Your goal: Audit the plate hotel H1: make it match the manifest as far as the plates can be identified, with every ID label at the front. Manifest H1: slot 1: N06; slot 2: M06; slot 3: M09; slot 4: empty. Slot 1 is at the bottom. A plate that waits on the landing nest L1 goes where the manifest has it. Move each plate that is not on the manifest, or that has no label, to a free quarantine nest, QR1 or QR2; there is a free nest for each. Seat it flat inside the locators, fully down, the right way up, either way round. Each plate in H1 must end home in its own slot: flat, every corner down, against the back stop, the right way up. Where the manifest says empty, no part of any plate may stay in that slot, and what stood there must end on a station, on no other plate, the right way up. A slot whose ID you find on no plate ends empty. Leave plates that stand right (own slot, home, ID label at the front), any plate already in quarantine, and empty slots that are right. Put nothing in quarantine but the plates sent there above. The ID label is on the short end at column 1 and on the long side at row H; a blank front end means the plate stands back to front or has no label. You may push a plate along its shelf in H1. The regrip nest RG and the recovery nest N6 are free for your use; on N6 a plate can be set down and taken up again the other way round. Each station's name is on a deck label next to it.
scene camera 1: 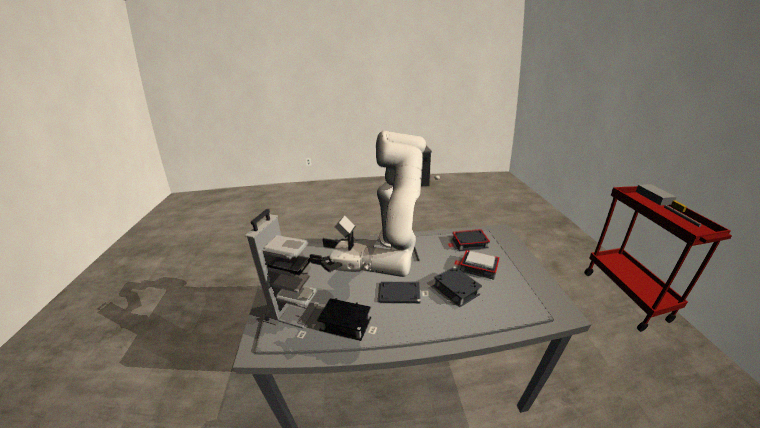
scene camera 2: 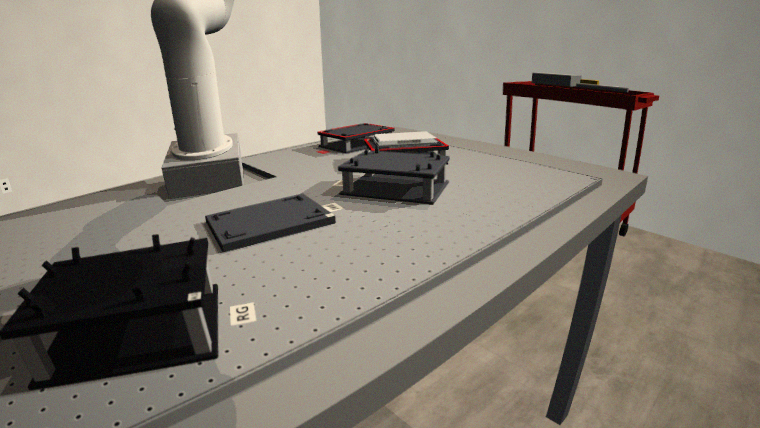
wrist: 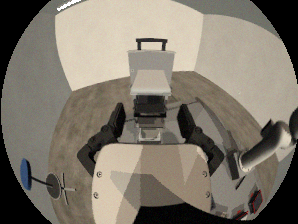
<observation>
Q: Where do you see a plate hotel H1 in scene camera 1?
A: At 276, 308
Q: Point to a black regrip nest RG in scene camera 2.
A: At 99, 290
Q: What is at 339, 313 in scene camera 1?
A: A black regrip nest RG.
</observation>
